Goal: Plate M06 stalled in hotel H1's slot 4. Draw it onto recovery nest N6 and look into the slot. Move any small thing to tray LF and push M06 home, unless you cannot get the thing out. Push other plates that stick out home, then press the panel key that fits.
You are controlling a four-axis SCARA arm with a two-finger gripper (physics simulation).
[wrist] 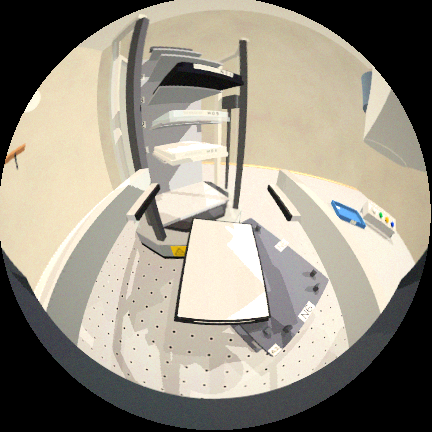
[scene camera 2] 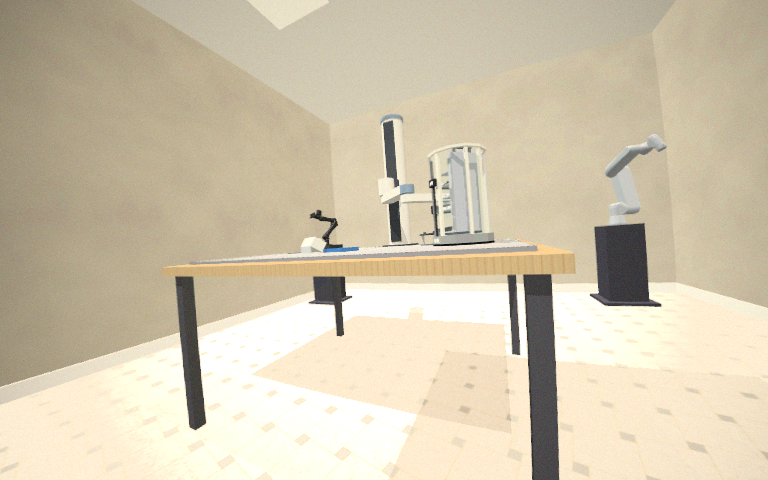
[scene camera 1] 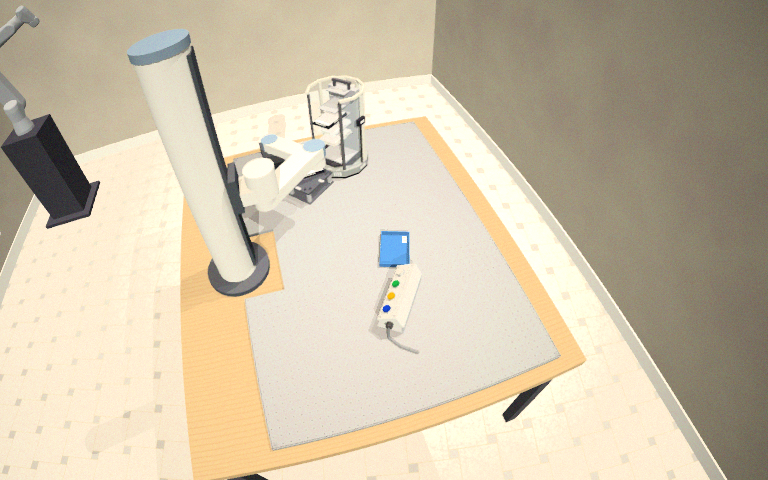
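Pixels of known places: gripper, fingertip midpoint: [wrist: 213, 175] [scene camera 2: 446, 212]; arm's base, origin of the base link: [scene camera 1: 239, 269].
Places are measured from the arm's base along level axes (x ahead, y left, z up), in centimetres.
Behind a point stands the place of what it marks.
In the wrist view my gripper [wrist: 213, 175] @(y 39.7, x 38.1, z 17.0 cm) is open with nothing between its fingers. A white-topped plate with a dark rim [wrist: 222, 270] @(y 38.3, x 34.1, z 9.3 cm) lies below the fingers, skewed over nest N6 [wrist: 295, 265] @(y 28.7, x 35.9, z 7.3 cm) [scene camera 1: 310, 191] @(y 25.0, x 34.1, z 7.2 cm); its label does not show. Hotel H1 [wrist: 242, 125] @(y 36.5, x 50.4, z 21.5 cm) [scene camera 1: 341, 135] @(y 36.0, x 50.8, z 23.7 cm) [scene camera 2: 464, 238] @(y 50.1, x 63.9, z 3.8 cm) stands beyond. Inside it a black plate [wrist: 200, 78] @(y 41.9, x 44.1, z 27.4 cm) sticks out high up, with lighter plates [wrist: 192, 118] @(y 42.9, x 44.2, z 22.1 cm) [wrist: 190, 151] @(y 43.3, x 44.2, z 17.9 cm) below. I cannot see into slot 4 clearly. Blue tray LF [scene camera 1: 391, 250] @(y -9.7, x 56.9, z 1.5 cm) [wrist: 348, 214] @(y -10.8, x 58.5, z 1.5 cm) [scene camera 2: 342, 249] @(y -4.2, x 65.0, z 2.4 cm) bears a white label. The panel [scene camera 1: 408, 297] @(y -34.5, x 54.3, z 7.4 cm) [wrist: 382, 227] @(y -32.0, x 48.6, z 3.8 cm) [scene camera 2: 312, 245] @(y -24.6, x 61.5, z 5.2 cm) has white, green, yellow and blue keys.
My arm's column [scene camera 1: 189, 152] @(y -7.5, x 0.8, z 59.8 cm) [scene camera 2: 400, 169] @(y 5.6, x 4.9, z 51.9 cm) stands at the table's edge, and its links reach toward the hotel. A cable [scene camera 1: 403, 344] @(y -47.1, x 48.5, z 1.3 cm) trails from the panel. Other arms stand on a dark pedestal [scene camera 1: 48, 169] [scene camera 2: 621, 263] and beyond the table [scene camera 2: 331, 229].
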